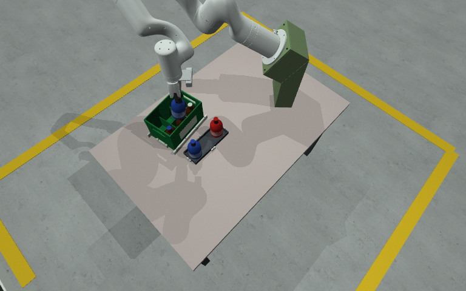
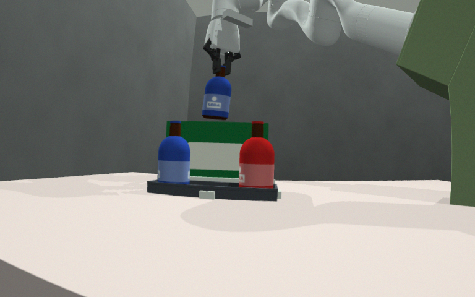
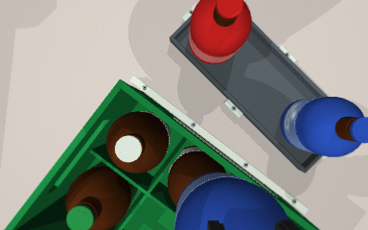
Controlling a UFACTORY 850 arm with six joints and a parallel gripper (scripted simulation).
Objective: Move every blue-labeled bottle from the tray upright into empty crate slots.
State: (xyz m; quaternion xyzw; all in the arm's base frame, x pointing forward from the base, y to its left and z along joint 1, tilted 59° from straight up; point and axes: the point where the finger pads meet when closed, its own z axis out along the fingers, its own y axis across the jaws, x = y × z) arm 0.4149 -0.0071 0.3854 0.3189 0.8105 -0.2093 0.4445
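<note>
My gripper is now 7 cm to the left of the green crate and 25 cm above it. The rest, counted from my hand: dark tray: 2 cm ahead, 14 cm to the left, 32 cm below; then red-labeled bottle: 7 cm behind, 16 cm to the left, 25 cm below; then brown-necked bottle: 9 cm ahead, 4 cm to the right, 25 cm below.
</note>
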